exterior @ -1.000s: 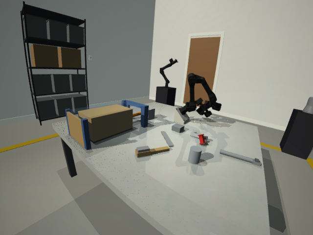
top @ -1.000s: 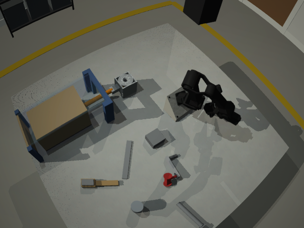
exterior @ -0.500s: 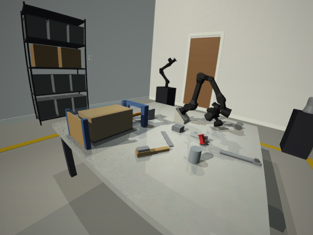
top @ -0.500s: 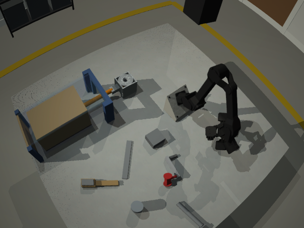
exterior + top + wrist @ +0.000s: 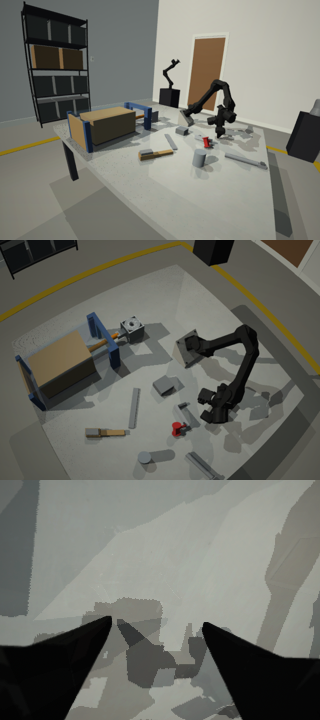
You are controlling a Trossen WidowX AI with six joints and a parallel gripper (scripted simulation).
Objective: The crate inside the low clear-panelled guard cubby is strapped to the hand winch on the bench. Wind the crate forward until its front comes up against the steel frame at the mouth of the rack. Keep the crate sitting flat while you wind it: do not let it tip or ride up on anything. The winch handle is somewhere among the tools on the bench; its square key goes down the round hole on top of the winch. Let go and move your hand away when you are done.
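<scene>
My gripper tip is 17 cm short of the winch handle, 3 cm to the left of it and 1 cm below it. Also, from my gripper tip: red knob (20 cm ahead, 2 cm above); grey block (22 cm to the right, 15 cm ahead); flat grey bar (33 cm ahead, 19 cm to the right, 1 cm below).
</scene>
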